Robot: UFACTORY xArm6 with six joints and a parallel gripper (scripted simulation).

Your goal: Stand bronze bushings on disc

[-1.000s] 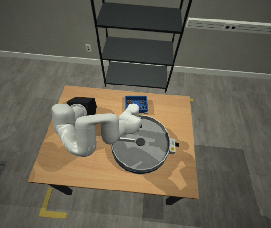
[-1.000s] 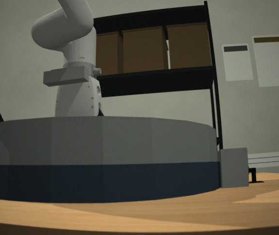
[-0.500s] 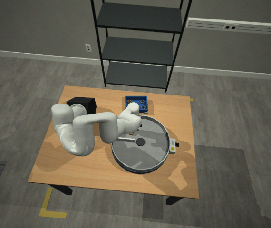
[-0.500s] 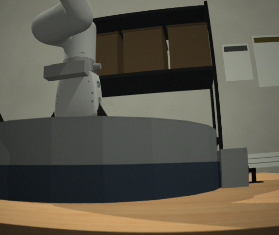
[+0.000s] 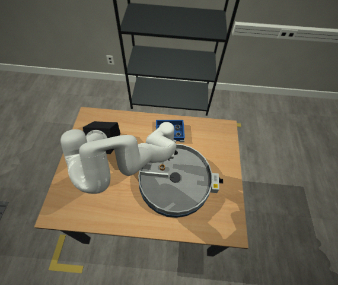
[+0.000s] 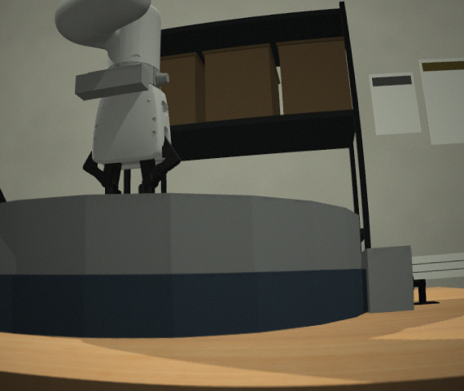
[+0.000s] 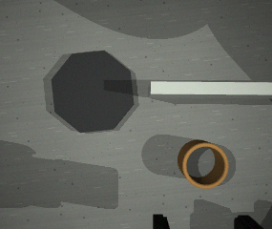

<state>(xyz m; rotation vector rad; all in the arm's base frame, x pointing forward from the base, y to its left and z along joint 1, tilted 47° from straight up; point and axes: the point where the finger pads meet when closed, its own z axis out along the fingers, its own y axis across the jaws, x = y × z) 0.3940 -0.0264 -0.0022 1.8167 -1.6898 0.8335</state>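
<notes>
Now: hand 260 mm to the right of the blue crate and 110 mm above it. Round my hand: turntable 90 mm below, 90 mm ahead, 80 mm to the right; then grey turntable disc 90 mm below, 80 mm to the right, 70 mm ahead.
</notes>
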